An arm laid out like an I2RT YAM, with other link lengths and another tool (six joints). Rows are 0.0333 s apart.
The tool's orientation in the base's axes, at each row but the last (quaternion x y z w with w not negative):
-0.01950, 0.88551, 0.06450, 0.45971
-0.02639, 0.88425, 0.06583, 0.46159
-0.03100, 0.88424, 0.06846, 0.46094
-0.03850, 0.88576, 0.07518, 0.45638
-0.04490, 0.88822, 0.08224, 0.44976
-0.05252, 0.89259, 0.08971, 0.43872
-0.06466, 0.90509, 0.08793, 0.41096
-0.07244, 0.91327, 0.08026, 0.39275
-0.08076, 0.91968, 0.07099, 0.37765
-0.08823, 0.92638, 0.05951, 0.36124
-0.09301, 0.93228, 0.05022, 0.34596
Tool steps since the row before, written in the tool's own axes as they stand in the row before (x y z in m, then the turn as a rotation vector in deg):
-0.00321, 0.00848, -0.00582, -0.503, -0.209, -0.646
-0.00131, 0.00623, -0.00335, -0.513, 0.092, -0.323
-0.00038, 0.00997, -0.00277, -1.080, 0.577, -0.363
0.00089, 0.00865, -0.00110, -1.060, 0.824, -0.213
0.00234, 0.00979, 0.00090, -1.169, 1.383, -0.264
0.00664, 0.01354, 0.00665, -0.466, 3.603, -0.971
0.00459, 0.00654, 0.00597, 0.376, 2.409, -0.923
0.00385, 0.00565, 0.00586, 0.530, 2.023, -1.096
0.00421, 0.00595, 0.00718, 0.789, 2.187, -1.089
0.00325, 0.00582, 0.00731, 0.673, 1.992, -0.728
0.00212, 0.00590, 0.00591, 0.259, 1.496, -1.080
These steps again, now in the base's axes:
-0.00367, 0.00755, 0.00675, -0.215, -0.305, 0.758
-0.00264, 0.00568, 0.00354, 0.021, 0.038, 0.612
-0.00320, 0.00944, 0.00280, 0.257, 0.507, 1.144
-0.00258, 0.00834, 0.00075, 0.332, 0.776, 1.066
-0.00218, 0.00977, -0.00138, 0.270, 1.316, 1.242
-0.00124, 0.01452, -0.00770, -1.089, 3.332, 1.362
0.00013, 0.00745, -0.00663, -1.378, 2.139, 0.568
0.00041, 0.00644, -0.00628, -1.530, 1.716, 0.539
0.00075, 0.00679, -0.00762, -1.740, 1.853, 0.362
0.00126, 0.00657, -0.00729, -1.378, 1.739, 0.168
0.00095, 0.00641, -0.00568, -1.191, 1.256, 0.690

